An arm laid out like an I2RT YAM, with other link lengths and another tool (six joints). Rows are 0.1 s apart.
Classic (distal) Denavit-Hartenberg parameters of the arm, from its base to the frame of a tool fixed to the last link. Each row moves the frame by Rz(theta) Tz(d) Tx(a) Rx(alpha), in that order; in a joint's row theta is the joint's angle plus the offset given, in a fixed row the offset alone. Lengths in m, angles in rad.
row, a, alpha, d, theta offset
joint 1, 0.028, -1.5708, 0.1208, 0
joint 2, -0.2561, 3.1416, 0, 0
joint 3, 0.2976, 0, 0, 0.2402
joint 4, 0.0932, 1.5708, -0.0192, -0.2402
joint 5, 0, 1.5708, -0.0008, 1.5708
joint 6, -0.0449, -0.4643, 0.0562, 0.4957
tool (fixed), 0, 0, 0.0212, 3.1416
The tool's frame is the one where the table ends.
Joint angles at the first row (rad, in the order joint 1, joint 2, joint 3, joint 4, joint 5, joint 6):
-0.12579, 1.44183, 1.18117, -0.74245, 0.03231, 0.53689
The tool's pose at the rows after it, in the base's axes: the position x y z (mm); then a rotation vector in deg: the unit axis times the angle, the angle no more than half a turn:
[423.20, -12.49, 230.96, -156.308, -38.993, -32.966]
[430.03, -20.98, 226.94, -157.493, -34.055, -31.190]
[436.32, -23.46, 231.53, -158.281, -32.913, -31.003]
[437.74, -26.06, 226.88, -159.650, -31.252, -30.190]
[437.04, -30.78, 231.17, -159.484, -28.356, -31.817]
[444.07, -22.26, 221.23, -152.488, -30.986, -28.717]
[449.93, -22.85, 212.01, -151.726, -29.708, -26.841]
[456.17, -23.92, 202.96, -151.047, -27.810, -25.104]
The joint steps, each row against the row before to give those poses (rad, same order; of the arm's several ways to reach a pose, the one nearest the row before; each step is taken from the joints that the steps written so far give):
-0.02301, 0.05218, 0.01369, -0.00001, -0.03677, 0.00921
-0.01072, 0.04139, 0.03819, -0.03035, 0.01808, 0.04132
-0.00002, 0.02467, 0.04150, -0.02018, 0.01399, 0.01082
0.00000, 0.01074, 0.00021, -0.00009, 0.02430, 0.01368
-0.00911, -0.00923, -0.00004, 0.00002, -0.00415, 0.03073
-0.00008, 0.05802, 0.03518, -0.02900, -0.11813, -0.02137
-0.00001, 0.03997, 0.01994, -0.00936, -0.01092, 0.01072
0.00001, 0.04140, 0.02300, -0.01074, -0.00912, 0.01832

